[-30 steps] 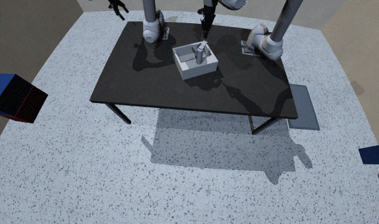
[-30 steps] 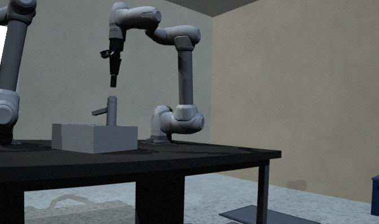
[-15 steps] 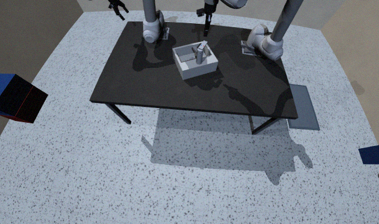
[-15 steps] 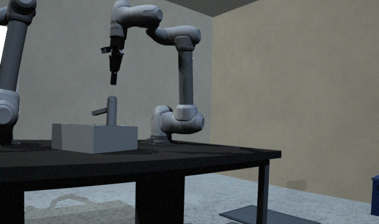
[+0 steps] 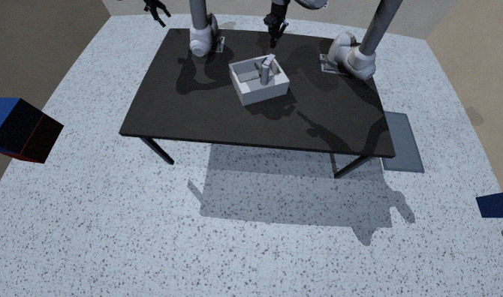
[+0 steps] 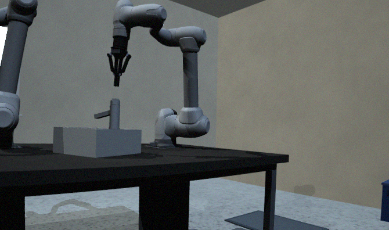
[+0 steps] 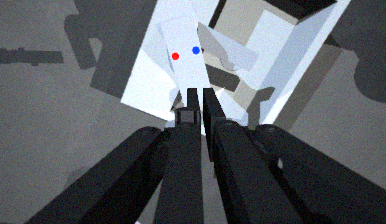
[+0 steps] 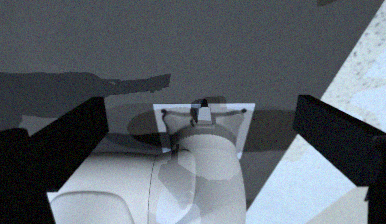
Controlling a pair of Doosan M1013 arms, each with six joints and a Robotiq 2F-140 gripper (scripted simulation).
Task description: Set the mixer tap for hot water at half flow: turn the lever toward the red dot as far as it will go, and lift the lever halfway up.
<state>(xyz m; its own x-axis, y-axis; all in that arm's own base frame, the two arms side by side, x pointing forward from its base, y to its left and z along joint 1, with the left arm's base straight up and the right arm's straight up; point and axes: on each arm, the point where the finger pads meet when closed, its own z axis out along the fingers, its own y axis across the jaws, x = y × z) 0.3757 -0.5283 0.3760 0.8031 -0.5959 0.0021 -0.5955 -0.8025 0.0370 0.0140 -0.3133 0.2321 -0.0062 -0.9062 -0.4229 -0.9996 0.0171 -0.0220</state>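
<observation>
The flat lever lies 10 cm below my left hand, 3 cm ahead of it and 1 cm to the right of it. Also, from my left hand: white basin (34 cm below, 9 cm to the right, 3 cm behind).
</observation>
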